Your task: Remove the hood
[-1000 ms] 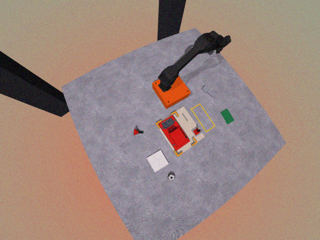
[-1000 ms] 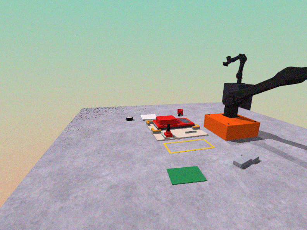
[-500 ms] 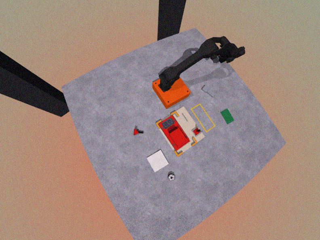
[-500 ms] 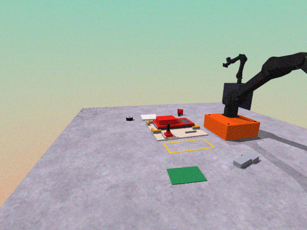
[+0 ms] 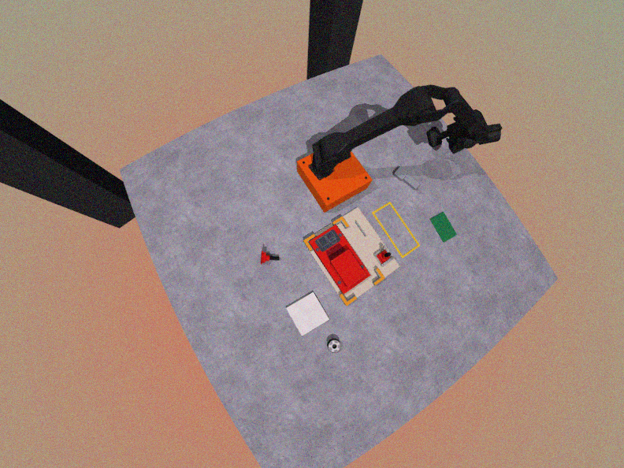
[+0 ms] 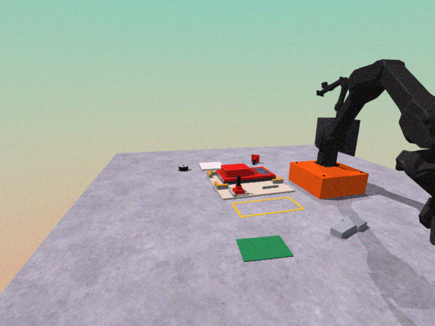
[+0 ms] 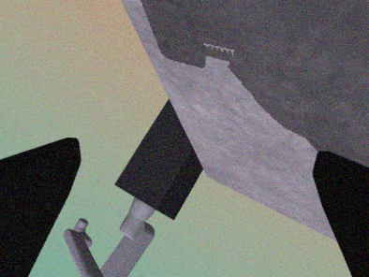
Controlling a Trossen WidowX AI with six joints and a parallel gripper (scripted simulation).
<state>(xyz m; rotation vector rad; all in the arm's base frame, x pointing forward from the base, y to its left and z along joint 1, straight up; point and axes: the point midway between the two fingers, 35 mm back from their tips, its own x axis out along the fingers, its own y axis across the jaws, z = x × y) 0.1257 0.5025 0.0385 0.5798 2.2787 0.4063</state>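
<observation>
My gripper tip is now 210 mm short of the hood, 650 mm to the left of it and 50 mm above it. Round my gripper tip: green square (310 mm ahead, 250 mm to the right, 90 mm below); then white square (250 mm ahead, 830 mm to the right, 90 mm below).
</observation>
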